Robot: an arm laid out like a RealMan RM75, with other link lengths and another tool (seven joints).
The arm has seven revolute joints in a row. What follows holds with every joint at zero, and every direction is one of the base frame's.
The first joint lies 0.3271 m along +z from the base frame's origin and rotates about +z.
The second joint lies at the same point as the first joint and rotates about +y.
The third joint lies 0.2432 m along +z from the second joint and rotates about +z.
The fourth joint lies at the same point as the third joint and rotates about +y.
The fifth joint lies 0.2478 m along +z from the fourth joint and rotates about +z.
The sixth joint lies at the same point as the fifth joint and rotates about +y.
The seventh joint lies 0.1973 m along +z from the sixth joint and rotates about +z.
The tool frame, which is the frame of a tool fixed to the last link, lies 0.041 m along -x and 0.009 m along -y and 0.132 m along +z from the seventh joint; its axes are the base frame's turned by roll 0, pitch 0.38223 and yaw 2.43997 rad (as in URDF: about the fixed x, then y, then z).
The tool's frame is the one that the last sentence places.
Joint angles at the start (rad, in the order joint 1, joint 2, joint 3, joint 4, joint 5, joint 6, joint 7):
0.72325 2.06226 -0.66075 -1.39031 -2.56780 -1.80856 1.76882
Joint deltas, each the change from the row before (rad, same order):
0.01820 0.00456 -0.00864 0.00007 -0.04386 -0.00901 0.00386
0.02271 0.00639 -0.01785 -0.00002 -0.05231 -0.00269 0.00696
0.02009 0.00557 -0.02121 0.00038 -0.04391 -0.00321 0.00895
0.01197 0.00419 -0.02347 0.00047 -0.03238 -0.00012 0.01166
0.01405 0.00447 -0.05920 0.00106 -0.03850 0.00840 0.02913
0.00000 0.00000 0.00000 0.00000 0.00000 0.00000 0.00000
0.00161 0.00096 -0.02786 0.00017 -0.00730 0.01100 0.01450
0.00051 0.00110 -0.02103 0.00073 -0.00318 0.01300 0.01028
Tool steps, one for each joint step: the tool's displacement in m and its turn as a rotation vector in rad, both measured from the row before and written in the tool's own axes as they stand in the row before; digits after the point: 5 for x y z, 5 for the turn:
-0.00303 -0.00406 0.00316 0.03035 -0.02452 0.00356
-0.00341 -0.00256 0.00449 0.03438 -0.03397 -0.00143
-0.00173 -0.00219 0.00457 0.03272 -0.02959 -0.00290
-0.00188 -0.00226 0.00392 0.02604 -0.02552 -0.00035
-0.00088 -0.00163 0.00815 0.04116 -0.04209 -0.00854
0.00000 0.00000 0.00000 0.00000 0.00000 0.00000
-0.00010 0.00134 0.00330 0.00896 -0.01579 -0.00598
0.00002 0.00225 0.00265 0.00271 -0.01117 -0.00678

